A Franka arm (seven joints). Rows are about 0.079 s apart.
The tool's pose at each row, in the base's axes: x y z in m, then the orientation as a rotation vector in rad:
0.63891 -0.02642 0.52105 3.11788 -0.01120 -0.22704
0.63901 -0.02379 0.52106 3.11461 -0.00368 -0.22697
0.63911 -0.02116 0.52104 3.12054 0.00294 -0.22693
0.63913 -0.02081 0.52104 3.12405 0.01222 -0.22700
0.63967 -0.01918 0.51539 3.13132 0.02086 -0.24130
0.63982 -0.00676 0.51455 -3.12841 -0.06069 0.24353
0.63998 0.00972 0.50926 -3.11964 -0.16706 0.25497
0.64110 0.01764 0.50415 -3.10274 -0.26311 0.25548
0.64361 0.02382 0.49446 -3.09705 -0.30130 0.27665
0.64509 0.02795 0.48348 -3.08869 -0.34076 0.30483
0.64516 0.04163 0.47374 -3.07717 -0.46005 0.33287
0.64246 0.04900 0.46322 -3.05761 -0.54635 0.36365
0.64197 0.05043 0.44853 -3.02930 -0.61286 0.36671
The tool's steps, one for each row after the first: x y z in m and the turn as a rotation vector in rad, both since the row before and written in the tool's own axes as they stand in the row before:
0.00008 -0.00263 -0.00006 -0.00363 -0.00006 -0.00456
0.00009 -0.00263 -0.00004 0.00559 0.00033 -0.00465
0.00002 -0.00035 -0.00001 0.00309 0.00016 -0.00616
0.00136 -0.00167 0.00550 0.00797 -0.00869 -0.00612
0.00044 -0.01242 0.00078 0.00210 -0.00152 -0.02563
0.00162 -0.01643 0.00520 -0.00117 -0.00774 -0.06807
0.00277 -0.00768 0.00485 0.00514 -0.00088 -0.06260
0.00504 -0.00538 0.00917 -0.00044 -0.01393 -0.02450
0.00413 -0.00339 0.01055 0.00113 -0.01844 -0.02556
0.00491 -0.01294 0.00951 -0.01208 -0.01992 -0.07541
0.00180 -0.00737 0.01071 -0.00107 -0.02076 -0.05620
0.00335 -0.00071 0.01437 0.01001 -0.00175 -0.04668

